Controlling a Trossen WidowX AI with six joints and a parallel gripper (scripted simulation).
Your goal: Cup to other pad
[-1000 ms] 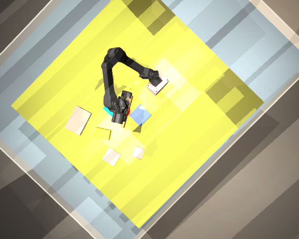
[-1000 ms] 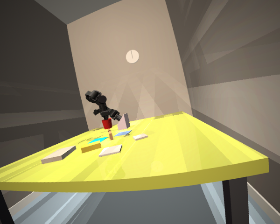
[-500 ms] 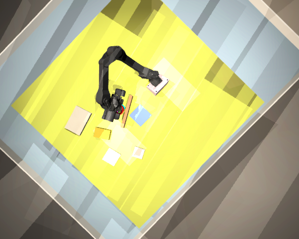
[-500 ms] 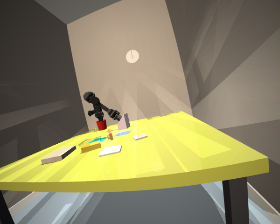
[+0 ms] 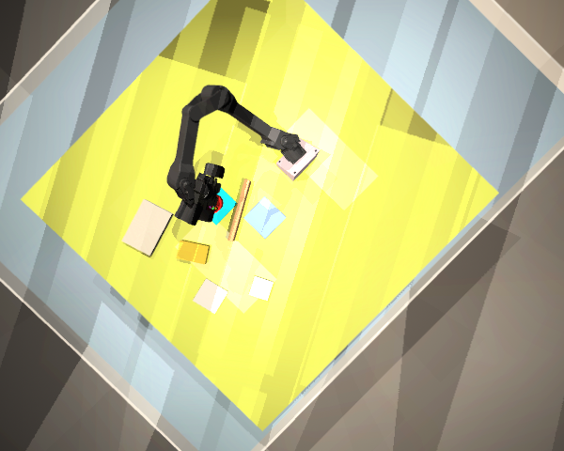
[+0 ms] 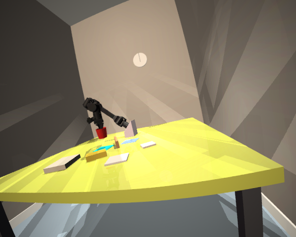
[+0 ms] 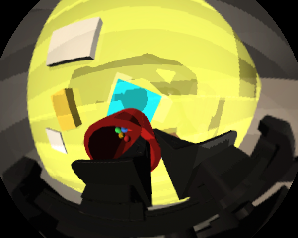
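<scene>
My gripper tip is now 12 cm above the teal pad, 3 cm short of it and 1 cm to the right of it. Also, from my gripper tip: orange bar 10 cm below, 9 cm to the left, 2 cm behind; red cup 2 cm to the left, 2 cm ahead; light blue pad 17 cm to the left, 12 cm below, 8 cm behind.
</scene>
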